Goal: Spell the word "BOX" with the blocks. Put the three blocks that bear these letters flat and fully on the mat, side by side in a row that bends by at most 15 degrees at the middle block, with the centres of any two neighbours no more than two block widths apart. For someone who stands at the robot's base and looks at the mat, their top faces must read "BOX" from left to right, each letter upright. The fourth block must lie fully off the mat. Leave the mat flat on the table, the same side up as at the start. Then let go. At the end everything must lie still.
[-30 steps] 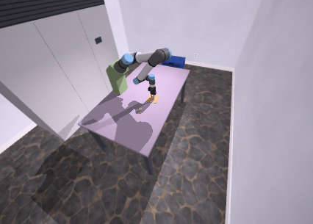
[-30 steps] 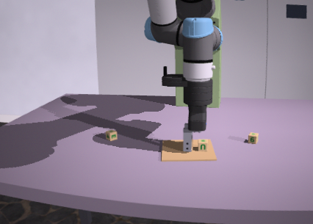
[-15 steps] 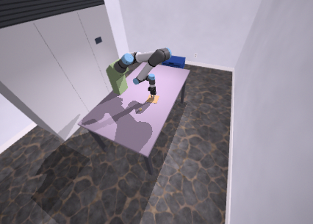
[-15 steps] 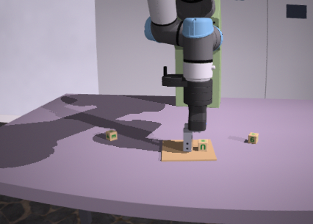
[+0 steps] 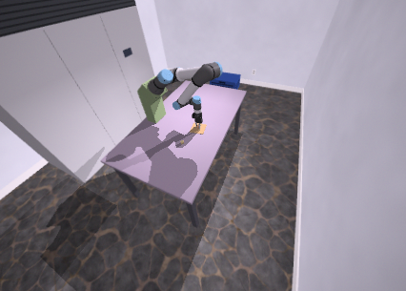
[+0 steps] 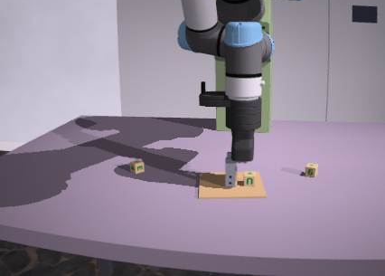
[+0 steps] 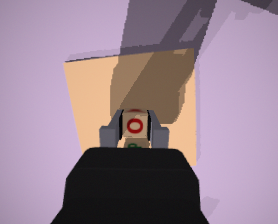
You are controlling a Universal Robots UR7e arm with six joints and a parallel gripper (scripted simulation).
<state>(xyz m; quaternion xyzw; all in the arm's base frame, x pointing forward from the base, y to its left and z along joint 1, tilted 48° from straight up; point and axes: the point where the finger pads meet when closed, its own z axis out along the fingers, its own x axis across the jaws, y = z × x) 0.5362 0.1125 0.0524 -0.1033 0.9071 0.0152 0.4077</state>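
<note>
Now: hand 2 cm above the mat.
</note>
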